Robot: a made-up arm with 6 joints.
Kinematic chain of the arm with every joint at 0, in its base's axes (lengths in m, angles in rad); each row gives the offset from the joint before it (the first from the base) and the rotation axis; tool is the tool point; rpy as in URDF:
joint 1: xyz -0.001 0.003 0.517 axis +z
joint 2: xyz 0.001 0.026 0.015 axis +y
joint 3: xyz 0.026 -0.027 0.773 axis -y
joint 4: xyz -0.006 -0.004 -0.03 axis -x
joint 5: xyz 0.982 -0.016 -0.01 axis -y
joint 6: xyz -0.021 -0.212 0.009 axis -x
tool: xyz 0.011 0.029 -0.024 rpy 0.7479 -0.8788 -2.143
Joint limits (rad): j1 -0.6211..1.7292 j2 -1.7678..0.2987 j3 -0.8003..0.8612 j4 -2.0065..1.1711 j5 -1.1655..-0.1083 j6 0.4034..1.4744
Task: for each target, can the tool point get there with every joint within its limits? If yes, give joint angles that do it. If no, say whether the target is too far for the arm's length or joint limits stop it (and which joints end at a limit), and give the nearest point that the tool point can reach.
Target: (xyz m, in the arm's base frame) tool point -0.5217 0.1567 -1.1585
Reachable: no: joint limits stop it (at a limit: joint 1, joint 2, joint 3, joint 5, joint 6) | nearest point -0.1714 0.4427 0.2873 | short by 1.515 m
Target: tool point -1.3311 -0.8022 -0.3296
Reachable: no: joint limits stop it (at a limit: joint 2, joint 3, joint 4, joint 5, joint 6) | nearest point -1.4477 -0.8728 0.7023 | short by 1.041 m
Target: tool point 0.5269 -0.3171 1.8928
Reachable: yes | joints -0.2298 -0.2294 0.3571 0.6595 -1.0221 0.7547
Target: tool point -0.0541 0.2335 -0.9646
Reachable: no: joint limits stop it (at a limit: joint 1, joint 2, joint 3, joint 5, joint 6) | nearest point -0.0709 0.4385 0.2770 | short by 1.259 m
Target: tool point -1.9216 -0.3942 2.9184
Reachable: no: too far | nearest point -1.0634 -0.2167 1.8526 | short by 1.380 m
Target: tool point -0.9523 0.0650 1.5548
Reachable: yes | joints -0.2860 -1.4999 0.1639 0.6013 -0.5233 0.8479
